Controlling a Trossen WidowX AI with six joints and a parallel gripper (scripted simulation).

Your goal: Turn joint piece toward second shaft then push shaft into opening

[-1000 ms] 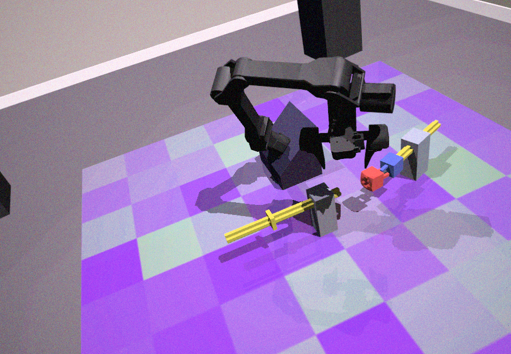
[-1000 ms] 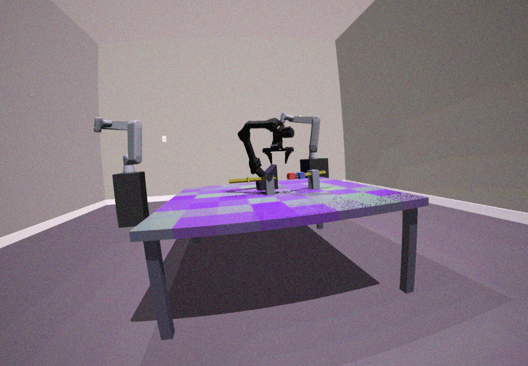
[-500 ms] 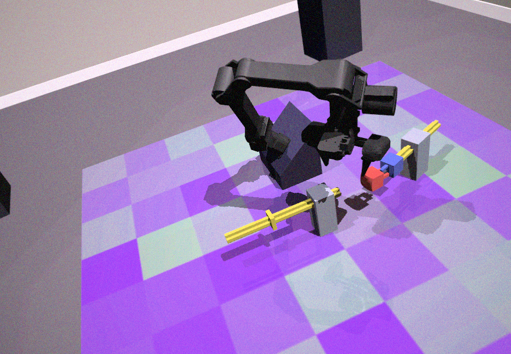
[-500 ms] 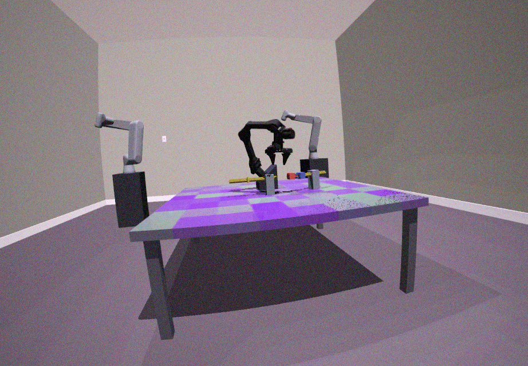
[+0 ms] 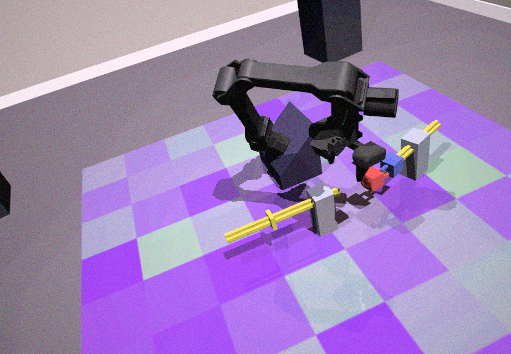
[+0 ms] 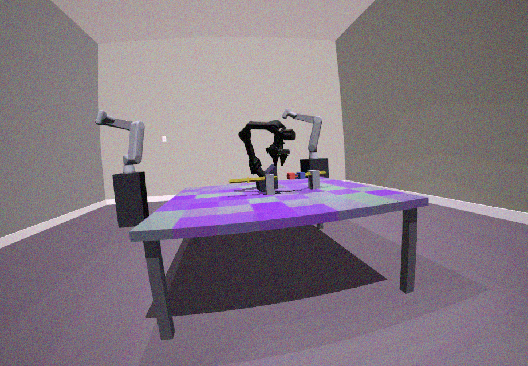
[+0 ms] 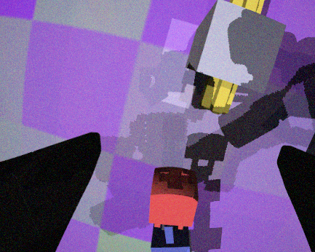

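My gripper tip is now 9 cm to the right of the red square joint piece and 7 cm above it.
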